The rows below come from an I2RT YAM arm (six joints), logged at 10 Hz.
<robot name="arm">
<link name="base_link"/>
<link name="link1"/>
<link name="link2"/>
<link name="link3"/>
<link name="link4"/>
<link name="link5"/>
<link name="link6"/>
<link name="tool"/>
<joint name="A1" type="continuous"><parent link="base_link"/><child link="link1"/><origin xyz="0.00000 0.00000 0.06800" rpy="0.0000 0.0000 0.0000"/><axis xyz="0 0 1"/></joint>
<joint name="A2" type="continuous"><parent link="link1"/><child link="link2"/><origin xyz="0.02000 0.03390 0.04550" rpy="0.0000 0.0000 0.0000"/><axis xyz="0 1 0"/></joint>
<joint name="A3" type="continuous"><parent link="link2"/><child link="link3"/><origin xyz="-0.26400 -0.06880 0.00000" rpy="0.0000 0.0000 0.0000"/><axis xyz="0 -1 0"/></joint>
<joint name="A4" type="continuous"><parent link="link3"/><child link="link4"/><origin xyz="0.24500 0.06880 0.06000" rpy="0.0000 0.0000 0.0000"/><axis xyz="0 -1 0"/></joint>
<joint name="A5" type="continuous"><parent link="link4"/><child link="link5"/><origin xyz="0.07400 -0.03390 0.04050" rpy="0.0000 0.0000 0.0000"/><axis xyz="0 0 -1"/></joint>
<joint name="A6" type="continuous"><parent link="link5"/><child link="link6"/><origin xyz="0.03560 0.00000 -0.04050" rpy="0.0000 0.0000 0.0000"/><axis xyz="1 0 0"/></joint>
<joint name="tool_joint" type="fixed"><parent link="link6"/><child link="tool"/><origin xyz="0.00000 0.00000 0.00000" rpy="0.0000 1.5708 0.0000"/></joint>
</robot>
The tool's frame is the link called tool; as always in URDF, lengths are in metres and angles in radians. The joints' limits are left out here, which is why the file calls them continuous.
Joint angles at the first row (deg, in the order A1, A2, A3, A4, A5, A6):
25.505 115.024 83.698 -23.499 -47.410 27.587
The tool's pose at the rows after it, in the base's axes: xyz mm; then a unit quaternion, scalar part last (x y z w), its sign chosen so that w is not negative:
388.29 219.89 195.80 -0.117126 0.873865 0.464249 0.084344
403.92 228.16 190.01 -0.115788 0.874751 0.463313 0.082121
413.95 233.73 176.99 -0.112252 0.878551 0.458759 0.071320
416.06 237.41 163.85 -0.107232 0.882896 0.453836 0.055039
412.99 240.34 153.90 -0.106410 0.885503 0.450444 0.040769
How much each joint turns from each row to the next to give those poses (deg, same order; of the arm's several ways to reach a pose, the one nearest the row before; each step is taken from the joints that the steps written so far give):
0.685 3.368 4.762 -0.671 0.628 -0.712
0.068 4.234 5.268 -1.282 0.073 0.113
0.072 3.732 3.334 -1.188 0.081 -0.179
0.282 2.202 1.002 -0.831 -0.016 0.063
0.473 0.883 -0.536 -0.255 -0.138 -0.105

